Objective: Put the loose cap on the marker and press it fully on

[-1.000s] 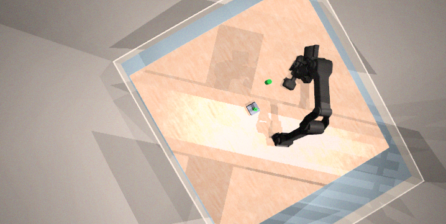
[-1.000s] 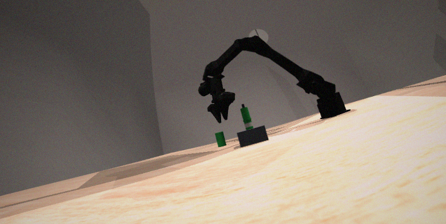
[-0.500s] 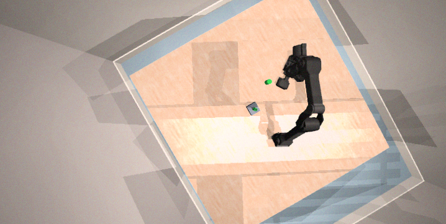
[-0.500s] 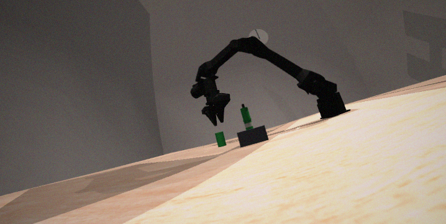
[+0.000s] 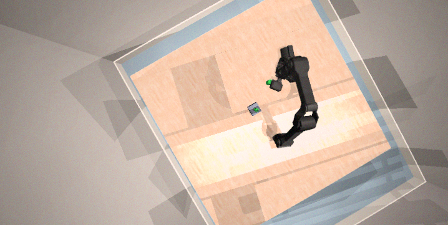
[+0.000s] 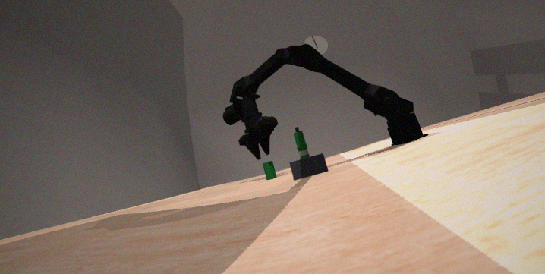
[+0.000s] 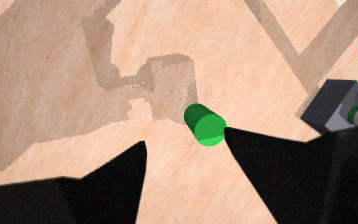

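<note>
My gripper tip is 10 mm past the green cap, 20 mm to the right of it and 40 mm above it. From my gripper tip the other things lie so: dark holder block: 120 mm behind, 190 mm to the left, 50 mm below; then green marker: 120 mm behind, 190 mm to the left.
</note>
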